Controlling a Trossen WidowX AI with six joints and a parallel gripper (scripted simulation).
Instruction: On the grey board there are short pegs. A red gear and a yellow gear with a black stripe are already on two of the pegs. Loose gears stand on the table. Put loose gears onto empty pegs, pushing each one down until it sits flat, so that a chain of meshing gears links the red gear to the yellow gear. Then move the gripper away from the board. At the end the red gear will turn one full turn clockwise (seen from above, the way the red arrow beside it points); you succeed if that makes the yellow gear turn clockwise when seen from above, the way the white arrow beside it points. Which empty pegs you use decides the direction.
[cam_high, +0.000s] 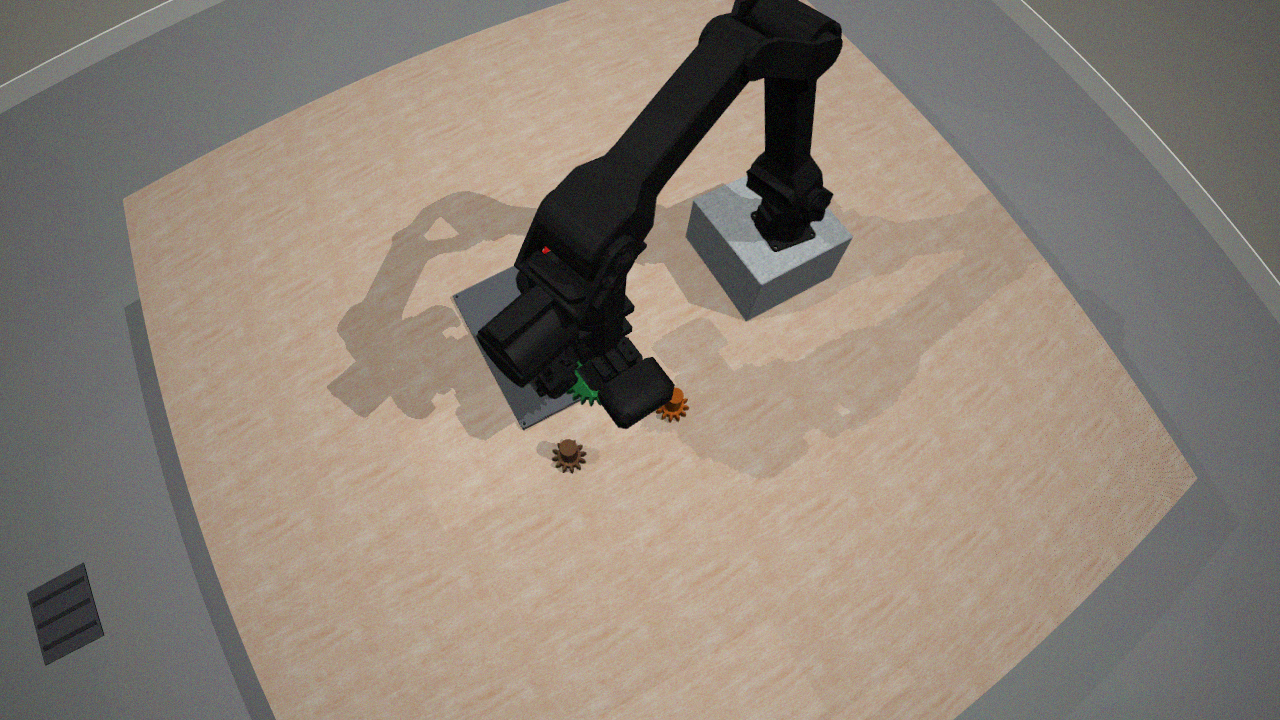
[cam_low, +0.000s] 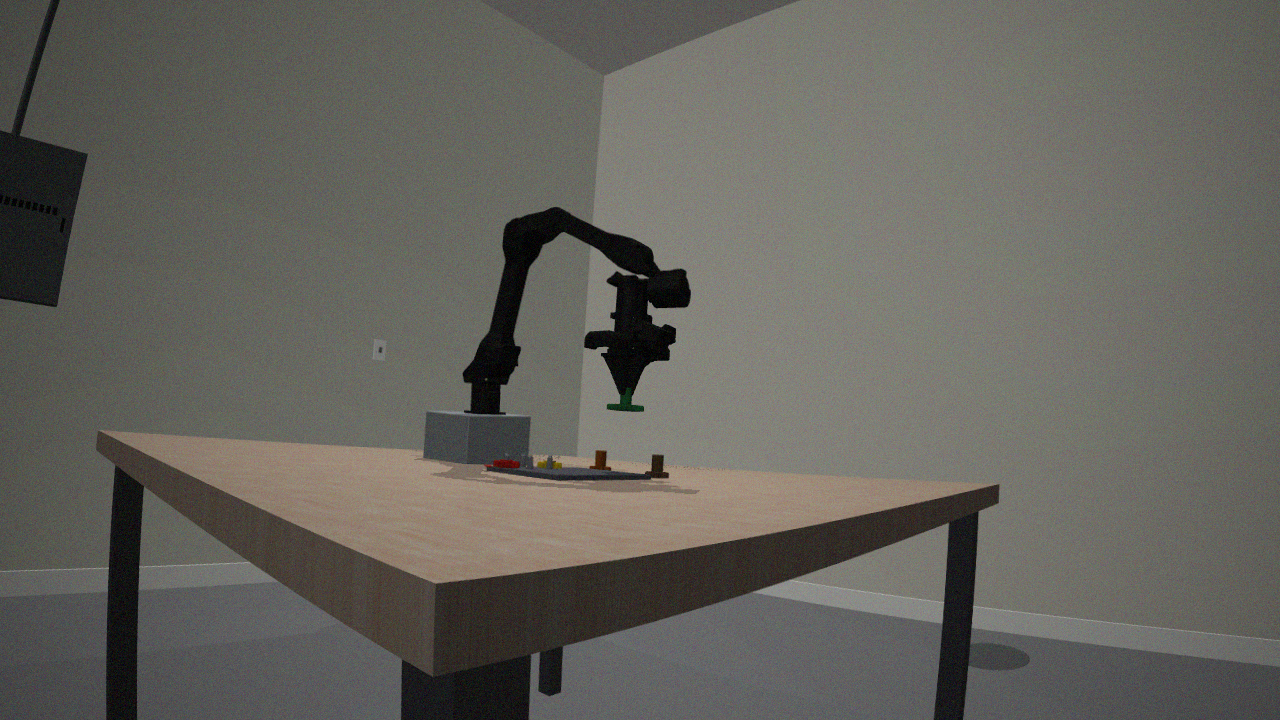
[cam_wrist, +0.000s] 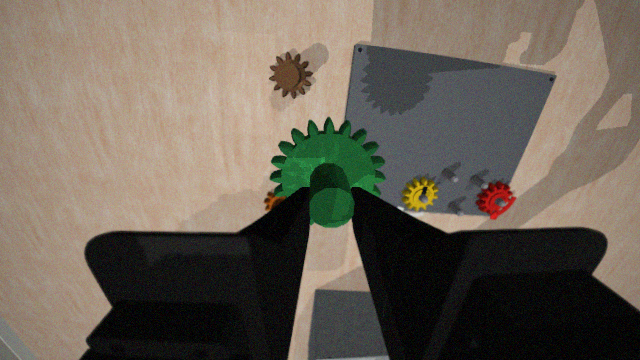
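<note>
Now: gripper tip 30 mm past the red gear, 220 mm to the left of it and 130 mm above it. From my gripper tip the other things lie so: orange gear: 90 mm behind, 30 mm to the left, 130 mm below; then brown gear: 50 mm ahead, 40 mm to the left, 130 mm below; then large green gear: 10 mm below.
</note>
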